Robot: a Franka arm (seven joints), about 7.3 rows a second.
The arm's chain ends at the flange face. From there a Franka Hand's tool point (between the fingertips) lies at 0.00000 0.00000 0.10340 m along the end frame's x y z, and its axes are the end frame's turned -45 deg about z.
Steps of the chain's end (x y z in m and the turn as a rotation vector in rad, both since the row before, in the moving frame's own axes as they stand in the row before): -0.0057 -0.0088 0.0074 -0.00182 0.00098 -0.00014; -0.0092 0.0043 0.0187 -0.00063 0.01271 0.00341; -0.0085 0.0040 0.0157 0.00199 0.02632 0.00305; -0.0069 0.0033 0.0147 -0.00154 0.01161 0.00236; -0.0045 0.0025 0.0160 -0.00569 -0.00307 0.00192; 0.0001 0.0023 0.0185 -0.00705 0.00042 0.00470; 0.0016 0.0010 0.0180 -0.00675 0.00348 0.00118; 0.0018 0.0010 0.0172 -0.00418 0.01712 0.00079; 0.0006 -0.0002 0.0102 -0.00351 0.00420 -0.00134; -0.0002 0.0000 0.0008 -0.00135 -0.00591 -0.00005; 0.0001 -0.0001 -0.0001 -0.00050 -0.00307 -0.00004; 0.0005 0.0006 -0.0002 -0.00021 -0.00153 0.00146
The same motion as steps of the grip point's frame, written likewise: 0.0021 -0.0100 0.0074 -0.00198 -0.00059 -0.00014; -0.0087 -0.0025 0.0187 -0.00943 0.00854 0.00341; -0.0068 -0.0014 0.0157 -0.01720 0.02002 0.00305; -0.0065 -0.0016 0.0147 -0.00930 0.00712 0.00236; -0.0056 -0.0012 0.0160 -0.00185 -0.00619 0.00192; -0.0020 0.0022 0.0185 -0.00528 -0.00469 0.00470; 0.0002 0.0026 0.0180 -0.00723 -0.00231 0.00118; 0.0015 0.0035 0.0172 -0.01506 0.00915 0.00079; 0.0006 0.0008 0.0102 -0.00545 0.00049 -0.00134; -0.0007 -0.0005 0.0008 0.00322 -0.00513 -0.00005; -0.0001 -0.0002 -0.0001 0.00182 -0.00252 -0.00004; -0.0002 0.0007 -0.0002 0.00093 -0.00123 0.00146
